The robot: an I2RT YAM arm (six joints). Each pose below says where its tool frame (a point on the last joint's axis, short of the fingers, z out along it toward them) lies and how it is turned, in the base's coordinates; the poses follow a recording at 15 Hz.
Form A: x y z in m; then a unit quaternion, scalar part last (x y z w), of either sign.
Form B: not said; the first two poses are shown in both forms.
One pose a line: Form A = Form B
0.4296 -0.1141 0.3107 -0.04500 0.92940 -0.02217 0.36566 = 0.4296 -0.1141 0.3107 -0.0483 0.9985 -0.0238 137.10
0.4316 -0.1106 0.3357 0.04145 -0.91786 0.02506 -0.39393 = 0.4316 -0.1106 0.3357 -0.0451 0.9986 -0.0273 133.60
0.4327 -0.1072 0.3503 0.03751 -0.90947 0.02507 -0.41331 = 0.4327 -0.1072 0.3503 -0.0412 0.9988 -0.0275 131.17
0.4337 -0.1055 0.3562 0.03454 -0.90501 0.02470 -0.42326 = 0.4337 -0.1055 0.3562 -0.0381 0.9989 -0.0273 129.92
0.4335 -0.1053 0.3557 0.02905 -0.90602 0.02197 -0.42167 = 0.4335 -0.1053 0.3557 -0.0320 0.9992 -0.0242 130.12
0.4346 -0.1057 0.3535 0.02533 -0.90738 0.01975 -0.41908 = 0.4346 -0.1057 0.3535 -0.0279 0.9994 -0.0218 130.45
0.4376 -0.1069 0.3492 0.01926 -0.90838 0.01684 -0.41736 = 0.4376 -0.1069 0.3492 -0.0212 0.9996 -0.0185 130.66
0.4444 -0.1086 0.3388 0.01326 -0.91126 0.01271 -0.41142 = 0.4444 -0.1086 0.3388 -0.0145 0.9998 -0.0139 131.41
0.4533 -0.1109 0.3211 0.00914 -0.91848 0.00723 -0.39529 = 0.4533 -0.1109 0.3211 -0.0100 0.9999 -0.0079 133.43
